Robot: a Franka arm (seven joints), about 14 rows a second.
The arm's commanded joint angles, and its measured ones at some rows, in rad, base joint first. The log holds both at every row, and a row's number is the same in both.
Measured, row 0: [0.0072, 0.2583, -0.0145, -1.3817, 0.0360, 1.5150, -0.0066]
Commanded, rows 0 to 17: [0.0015, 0.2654, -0.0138, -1.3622, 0.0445, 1.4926, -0.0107]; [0.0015, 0.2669, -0.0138, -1.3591, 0.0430, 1.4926, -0.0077]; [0.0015, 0.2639, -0.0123, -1.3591, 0.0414, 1.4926, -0.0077]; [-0.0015, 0.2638, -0.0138, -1.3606, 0.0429, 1.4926, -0.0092]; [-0.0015, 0.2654, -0.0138, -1.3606, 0.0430, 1.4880, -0.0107]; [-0.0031, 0.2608, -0.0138, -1.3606, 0.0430, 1.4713, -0.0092]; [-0.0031, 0.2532, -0.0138, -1.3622, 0.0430, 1.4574, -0.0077]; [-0.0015, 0.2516, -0.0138, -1.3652, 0.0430, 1.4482, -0.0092]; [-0.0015, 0.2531, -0.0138, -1.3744, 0.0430, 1.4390, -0.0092]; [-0.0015, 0.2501, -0.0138, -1.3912, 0.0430, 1.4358, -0.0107]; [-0.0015, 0.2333, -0.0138, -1.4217, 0.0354, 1.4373, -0.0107]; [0.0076, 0.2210, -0.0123, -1.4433, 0.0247, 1.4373, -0.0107]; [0.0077, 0.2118, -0.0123, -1.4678, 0.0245, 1.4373, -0.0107]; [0.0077, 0.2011, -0.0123, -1.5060, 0.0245, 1.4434, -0.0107]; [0.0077, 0.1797, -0.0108, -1.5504, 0.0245, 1.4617, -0.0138]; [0.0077, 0.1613, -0.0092, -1.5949, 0.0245, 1.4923, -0.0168]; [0.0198, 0.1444, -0.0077, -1.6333, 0.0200, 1.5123, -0.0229]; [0.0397, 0.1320, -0.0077, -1.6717, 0.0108, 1.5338, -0.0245]
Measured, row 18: [0.0126, 0.2054, -0.0122, -1.5577, 0.0338, 1.4820, -0.0159]
